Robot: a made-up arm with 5 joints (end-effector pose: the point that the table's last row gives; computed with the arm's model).
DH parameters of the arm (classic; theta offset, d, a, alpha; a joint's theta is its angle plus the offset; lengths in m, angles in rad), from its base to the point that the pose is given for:
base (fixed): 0 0 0.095 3.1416
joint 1: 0 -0.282 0.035 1.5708
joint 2: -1.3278 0 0.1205 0
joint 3: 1.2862 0 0.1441 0
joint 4: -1.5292 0.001 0 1.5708
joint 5: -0.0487 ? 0 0
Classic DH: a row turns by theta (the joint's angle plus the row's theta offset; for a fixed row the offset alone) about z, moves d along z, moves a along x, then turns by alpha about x.
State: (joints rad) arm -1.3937 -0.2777 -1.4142 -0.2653 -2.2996
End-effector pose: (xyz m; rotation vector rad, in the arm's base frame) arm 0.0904 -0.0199 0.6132 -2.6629 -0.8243 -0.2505
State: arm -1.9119 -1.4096 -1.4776 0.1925 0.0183
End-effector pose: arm 0.1889 -0.2674 0.3918 -1.8416 1.2589 1.1350
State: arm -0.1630 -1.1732 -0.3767 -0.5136 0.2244
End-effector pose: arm -0.0034 -0.0152 0.5633 0.0169 2.6536 0.1125
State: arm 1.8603 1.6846 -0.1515 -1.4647 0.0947
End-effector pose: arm 0.0294 -0.2237 0.0912 -1.3756 -0.9772 -1.4234
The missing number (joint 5, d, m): -0.074
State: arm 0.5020 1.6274 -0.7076 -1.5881 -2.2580
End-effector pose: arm 0.3587 -0.1436 0.1814 2.1221 -1.6759 -1.2923
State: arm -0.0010 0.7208 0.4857 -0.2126 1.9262
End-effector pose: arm 0.3262 0.0012 0.1563 -0.5394 -0.3954 1.8192
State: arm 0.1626 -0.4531 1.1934 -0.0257 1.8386
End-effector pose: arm 0.2689 -0.0275 0.2587 -0.7892 -0.5336 1.5174
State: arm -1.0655 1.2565 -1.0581 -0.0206 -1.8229
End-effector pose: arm 0.2734 0.3246 0.2550 1.4185 -0.1455 -0.6688
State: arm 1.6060 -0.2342 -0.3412 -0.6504 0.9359
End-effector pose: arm 0.0897 -0.1785 0.5555 -2.6670 -0.8963 -0.1724
